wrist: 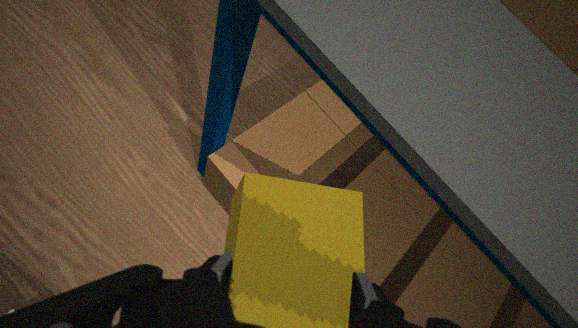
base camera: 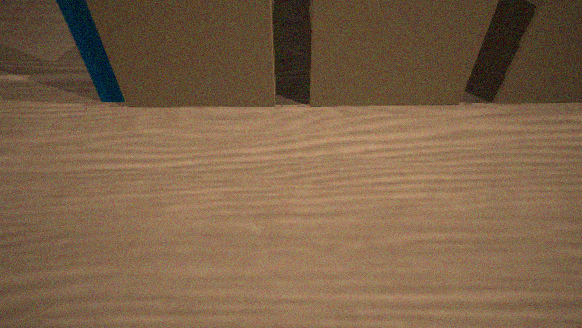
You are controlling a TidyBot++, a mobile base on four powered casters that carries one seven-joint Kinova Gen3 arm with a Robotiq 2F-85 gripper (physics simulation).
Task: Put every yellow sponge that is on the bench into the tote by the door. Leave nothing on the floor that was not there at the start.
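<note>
My gripper is shut on a yellow sponge, which stands out between the two fingers at the bottom of the wrist view. The sponge's upper face is partly in shadow. The bench shows its grey top running diagonally across the right of the wrist view, and the held sponge is beside its edge, over the floor side. No other yellow sponge shows on the visible part of the bench. The tote and the door do not show in either view.
Cardboard boxes stand on the wooden floor below the bench, with narrow dark gaps between them. A blue bench leg stands left of the boxes. A brown surface shows beyond the bench's far edge.
</note>
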